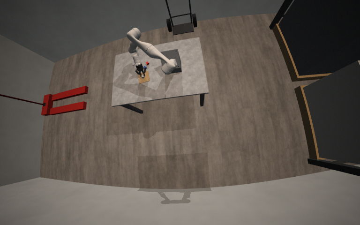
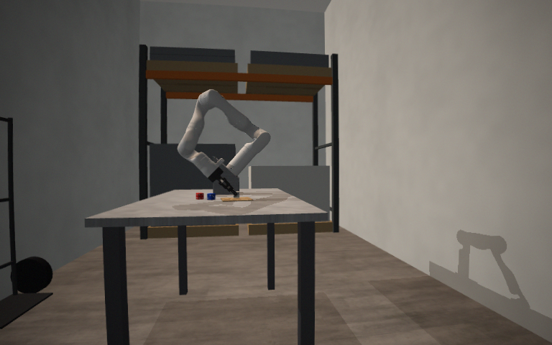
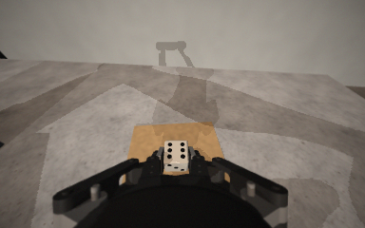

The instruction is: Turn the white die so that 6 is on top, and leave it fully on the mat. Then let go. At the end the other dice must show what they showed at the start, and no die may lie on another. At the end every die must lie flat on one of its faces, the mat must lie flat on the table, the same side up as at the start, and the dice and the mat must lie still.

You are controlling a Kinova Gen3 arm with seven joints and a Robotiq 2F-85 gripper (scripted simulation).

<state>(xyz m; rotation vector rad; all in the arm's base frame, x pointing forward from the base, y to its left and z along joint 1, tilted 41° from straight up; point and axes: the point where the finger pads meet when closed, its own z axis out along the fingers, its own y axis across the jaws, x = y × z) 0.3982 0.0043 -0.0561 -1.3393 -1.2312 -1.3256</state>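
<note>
The white die is 10 mm to the left of my hand and 10 mm below it. Round my hand: tan mat: 30 mm below, 10 mm to the left; then red die: 160 mm to the right, 80 mm behind, 20 mm below; then blue die: 110 mm to the right, 40 mm behind, 20 mm below.
</note>
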